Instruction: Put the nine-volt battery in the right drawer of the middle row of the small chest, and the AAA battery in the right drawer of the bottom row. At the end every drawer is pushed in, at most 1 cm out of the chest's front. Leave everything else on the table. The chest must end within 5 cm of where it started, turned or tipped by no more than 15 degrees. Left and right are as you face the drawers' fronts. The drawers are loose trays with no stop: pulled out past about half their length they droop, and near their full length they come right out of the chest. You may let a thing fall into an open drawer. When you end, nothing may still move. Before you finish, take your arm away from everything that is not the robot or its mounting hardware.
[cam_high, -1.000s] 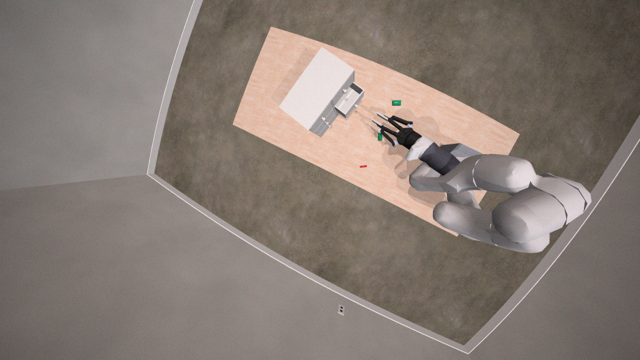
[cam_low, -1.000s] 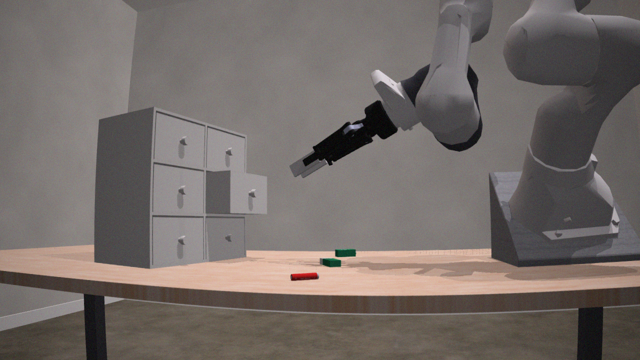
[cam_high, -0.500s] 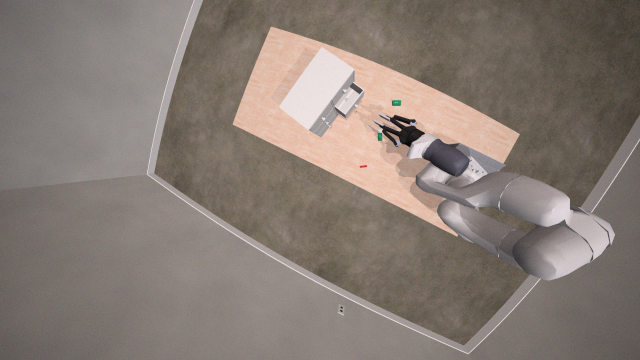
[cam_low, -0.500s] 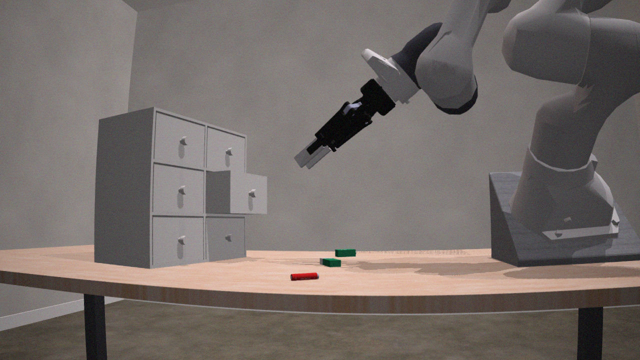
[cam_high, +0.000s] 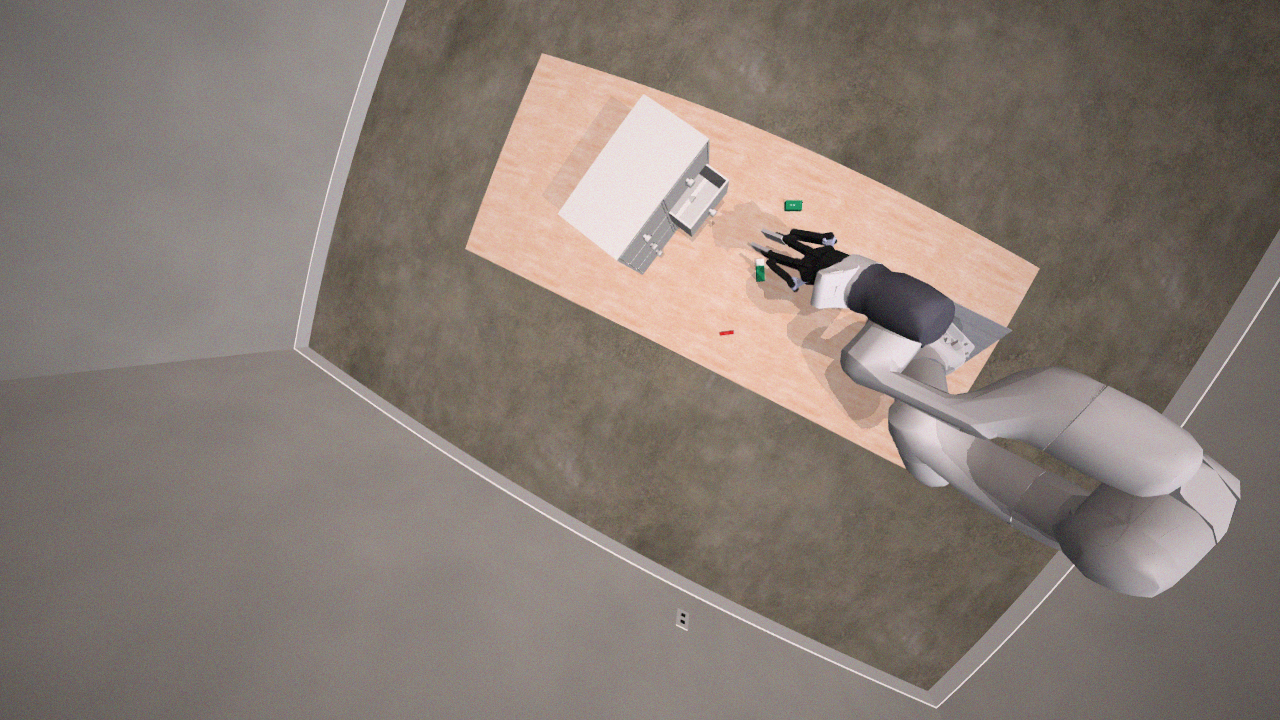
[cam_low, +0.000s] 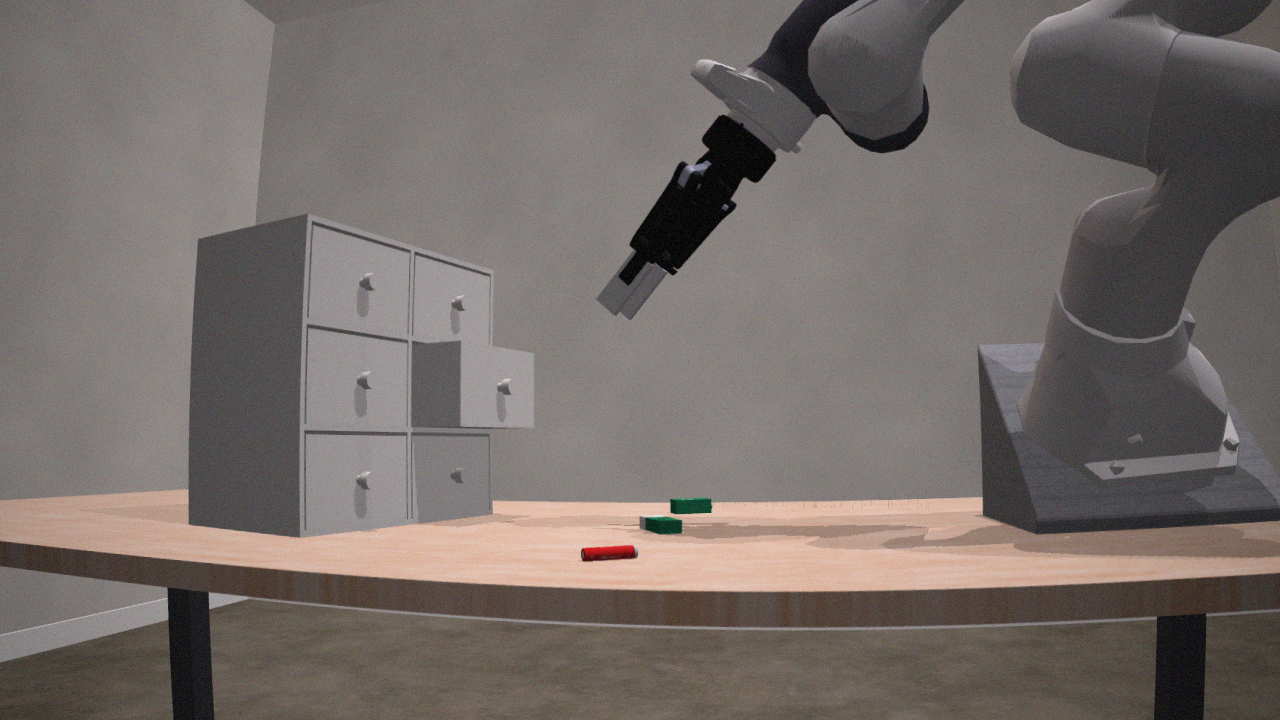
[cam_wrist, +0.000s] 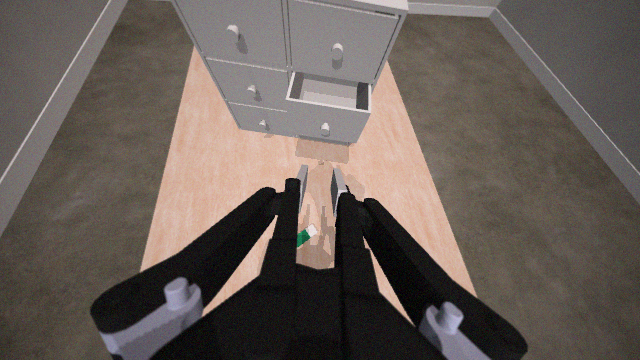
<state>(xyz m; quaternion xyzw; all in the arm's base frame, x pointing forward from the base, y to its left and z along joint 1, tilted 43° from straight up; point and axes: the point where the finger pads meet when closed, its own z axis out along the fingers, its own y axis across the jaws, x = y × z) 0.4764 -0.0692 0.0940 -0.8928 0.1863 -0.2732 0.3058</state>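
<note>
The green nine-volt battery lies 30 mm behind my hand, 190 mm to the right of it and 250 mm below it. Also, from my hand: red AAA battery 40 mm behind, 230 mm to the left, 250 mm below.
</note>
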